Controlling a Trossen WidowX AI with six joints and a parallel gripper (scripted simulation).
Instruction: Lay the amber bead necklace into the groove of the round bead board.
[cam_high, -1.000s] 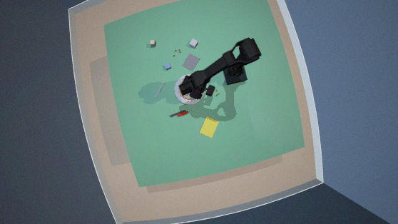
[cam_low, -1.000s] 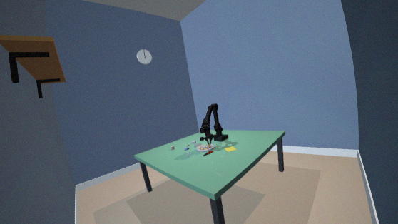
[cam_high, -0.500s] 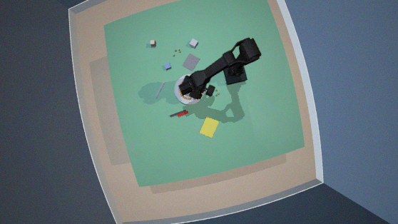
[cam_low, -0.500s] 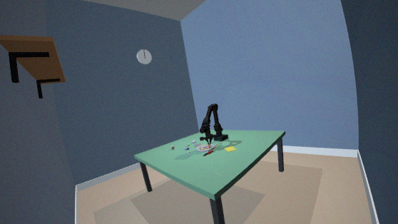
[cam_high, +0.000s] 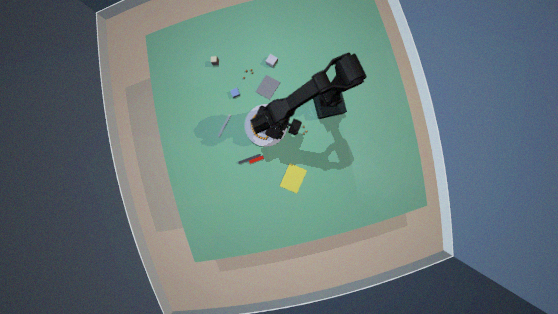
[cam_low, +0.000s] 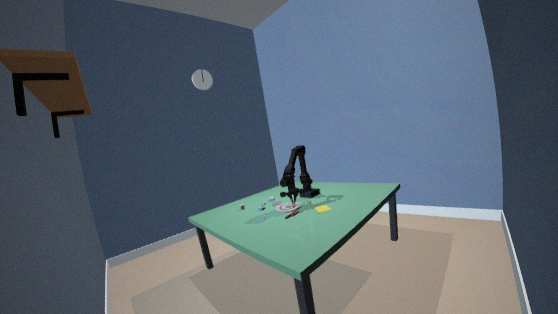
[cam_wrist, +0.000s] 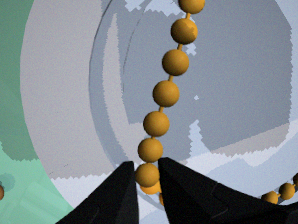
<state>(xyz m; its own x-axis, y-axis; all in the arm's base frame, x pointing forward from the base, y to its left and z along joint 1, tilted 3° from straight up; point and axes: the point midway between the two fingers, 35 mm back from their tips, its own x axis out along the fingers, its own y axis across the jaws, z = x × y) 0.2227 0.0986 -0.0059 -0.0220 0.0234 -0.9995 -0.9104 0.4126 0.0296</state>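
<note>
Right now my gripper tip is 60 mm short of the round grey bead board and 10 mm above it. Also, from my gripper tip: blue block 200 mm ahead, 160 mm to the right, 10 mm below; then red-handled tool 130 mm ahead, 160 mm to the left, 10 mm below; then grey plate 40 mm ahead, 180 mm to the right, 20 mm below.
</note>
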